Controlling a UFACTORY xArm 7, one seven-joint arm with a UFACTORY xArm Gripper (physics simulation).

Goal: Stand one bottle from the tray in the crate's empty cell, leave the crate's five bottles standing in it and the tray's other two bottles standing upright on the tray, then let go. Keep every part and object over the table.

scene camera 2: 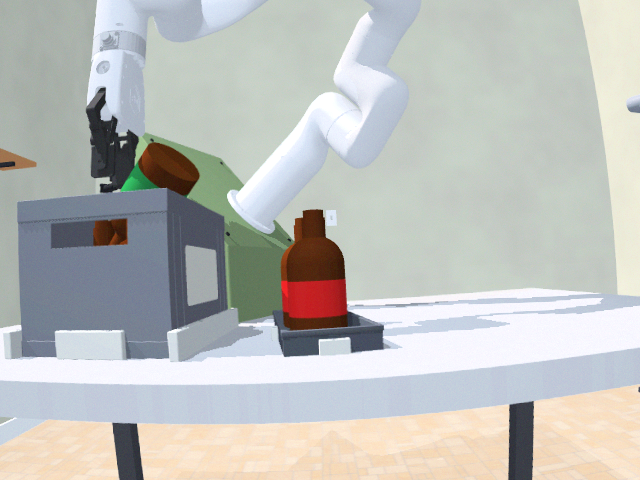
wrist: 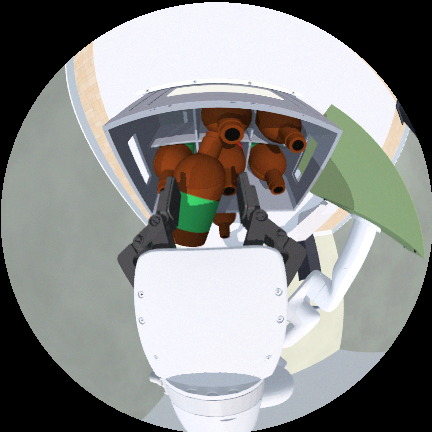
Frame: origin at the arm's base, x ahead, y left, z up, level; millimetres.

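Seen in the pictures: gripper, between the fingertips: [scene camera 2: 113, 181] [wrist: 206, 182]; arm's base, origin of its link: [scene camera 2: 250, 213] [wrist: 366, 220].
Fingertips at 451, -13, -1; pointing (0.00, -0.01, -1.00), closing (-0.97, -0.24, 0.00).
Observation:
Pixels of each thing's top centre, then the offset from my fingertips to it, as dx, dy, dz. "*": a spot on its surface instead.
- grey crate, centre of its top: [wrist: 228, 173] [scene camera 2: 135, 209] -29, +15, -35
- empty cell, a spot on its surface: [wrist: 172, 124] * +68, +34, -195
- dark tray, a spot on its surface: [scene camera 2: 367, 337] * +32, +325, -197
- white block, a spot on its surface: [scene camera 2: 334, 346] * +52, +295, -202
- tray bottle, a spot on its surface: [wrist: 224, 225] * -86, +230, -75
A brown bottle with a green label [scene camera 2: 138, 180] [wrist: 196, 212] lies tilted across the grey crate [scene camera 2: 93, 289] [wrist: 147, 125], its neck down inside among the other bottles and its base raised over the rim. My gripper [scene camera 2: 112, 178] [wrist: 206, 182] is open just above the crate, holding nothing; in the wrist view its fingers are on either side of the tilted bottle, the left one closer. The empty cell [wrist: 172, 124] is at the crate's upper left in the wrist view. Five bottles stand in the other cells. Two red-label bottles [scene camera 2: 316, 268] stand upright on the dark tray [scene camera 2: 367, 337].
A green sloped panel [scene camera 2: 258, 279] [wrist: 370, 185] stands beside the crate, near the arm's base. White blocks [scene camera 2: 90, 344] edge the crate's foot, and another white block [scene camera 2: 334, 346] is at the tray. Part of a tray bottle [wrist: 224, 225] shows beyond the crate's rim in the wrist view.

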